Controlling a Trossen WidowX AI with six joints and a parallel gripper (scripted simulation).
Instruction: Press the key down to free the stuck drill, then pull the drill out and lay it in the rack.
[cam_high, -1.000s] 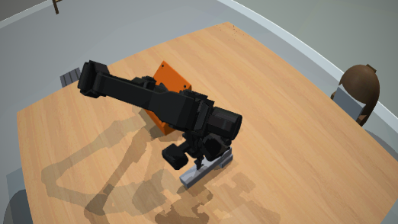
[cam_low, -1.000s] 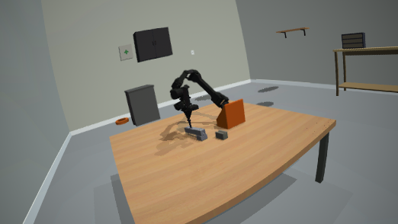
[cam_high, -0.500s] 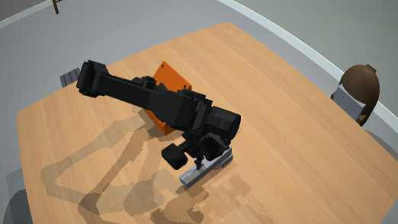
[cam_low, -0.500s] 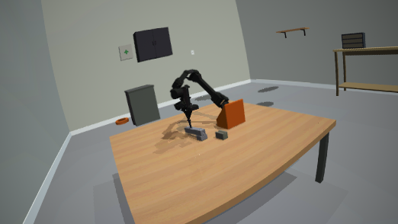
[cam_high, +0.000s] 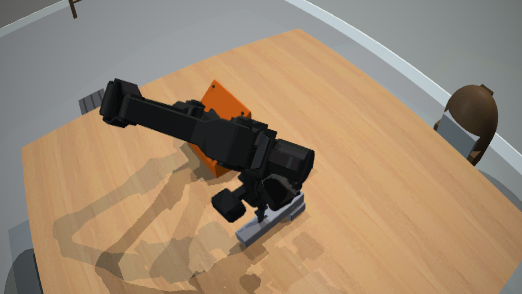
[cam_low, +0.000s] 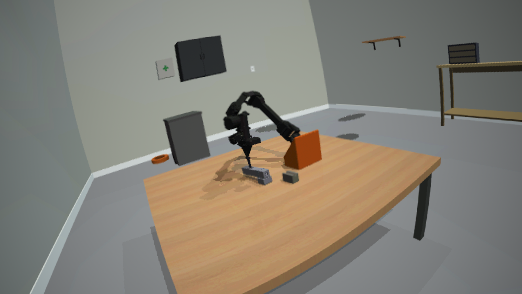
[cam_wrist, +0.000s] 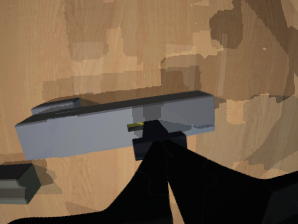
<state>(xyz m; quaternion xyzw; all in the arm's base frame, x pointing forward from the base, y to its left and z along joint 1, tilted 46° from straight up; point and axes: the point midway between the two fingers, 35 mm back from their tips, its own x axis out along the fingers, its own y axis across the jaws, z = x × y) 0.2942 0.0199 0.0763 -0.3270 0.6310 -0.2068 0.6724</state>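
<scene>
My gripper tip is 30 mm above the dark key. Also, from my gripper tip: drill (10 mm behind, 60 mm to the left, 70 mm below); grey block (10 mm behind, 40 mm to the left, 80 mm below); grey rack (110 mm behind, 190 mm to the left, 100 mm below).
</scene>
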